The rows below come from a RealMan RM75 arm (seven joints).
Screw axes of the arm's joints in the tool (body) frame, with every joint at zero. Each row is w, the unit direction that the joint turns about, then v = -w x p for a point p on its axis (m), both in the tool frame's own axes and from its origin. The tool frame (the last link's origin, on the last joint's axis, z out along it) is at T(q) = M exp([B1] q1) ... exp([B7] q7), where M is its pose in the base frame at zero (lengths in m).
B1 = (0, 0, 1, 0, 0, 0)
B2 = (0, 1, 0, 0.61, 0, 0)
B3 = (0, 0, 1, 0, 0, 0)
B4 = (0, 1, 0, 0.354, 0, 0)
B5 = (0, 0, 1, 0, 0, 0)
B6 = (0, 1, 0, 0.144, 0, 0)
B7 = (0, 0, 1, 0, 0, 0)
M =
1 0 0 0
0 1 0 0
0 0 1 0.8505
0 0 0 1
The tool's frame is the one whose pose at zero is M.
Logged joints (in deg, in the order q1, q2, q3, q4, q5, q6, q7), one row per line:
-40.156, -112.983, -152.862, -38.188, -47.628, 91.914, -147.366
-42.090, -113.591, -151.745, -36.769, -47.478, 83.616, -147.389
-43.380, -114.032, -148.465, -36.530, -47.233, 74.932, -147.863
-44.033, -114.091, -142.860, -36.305, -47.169, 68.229, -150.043
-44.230, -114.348, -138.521, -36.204, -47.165, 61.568, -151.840
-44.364, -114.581, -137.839, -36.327, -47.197, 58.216, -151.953
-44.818, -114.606, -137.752, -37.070, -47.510, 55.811, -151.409
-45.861, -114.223, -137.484, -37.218, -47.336, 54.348, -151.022
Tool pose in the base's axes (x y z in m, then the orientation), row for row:
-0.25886, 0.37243, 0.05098, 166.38, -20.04, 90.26
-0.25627, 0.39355, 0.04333, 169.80, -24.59, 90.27
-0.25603, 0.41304, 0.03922, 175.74, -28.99, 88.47
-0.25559, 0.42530, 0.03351, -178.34, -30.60, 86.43
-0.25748, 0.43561, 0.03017, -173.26, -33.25, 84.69
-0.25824, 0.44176, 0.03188, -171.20, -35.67, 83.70
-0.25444, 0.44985, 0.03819, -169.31, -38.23, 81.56
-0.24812, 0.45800, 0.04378, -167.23, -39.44, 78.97
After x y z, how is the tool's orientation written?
As angles about the fixed x, y, z axes (roll, pitch, yaw), in degrees.
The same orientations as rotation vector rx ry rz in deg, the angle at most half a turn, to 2 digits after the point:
-123.67, -119.10, -35.92
-119.31, -115.30, -36.00
-115.26, -110.08, -33.66
-112.71, -106.74, -29.41
-109.43, -103.31, -27.24
-107.39, -101.09, -27.77
-106.40, -97.96, -29.10
-106.50, -95.16, -29.32

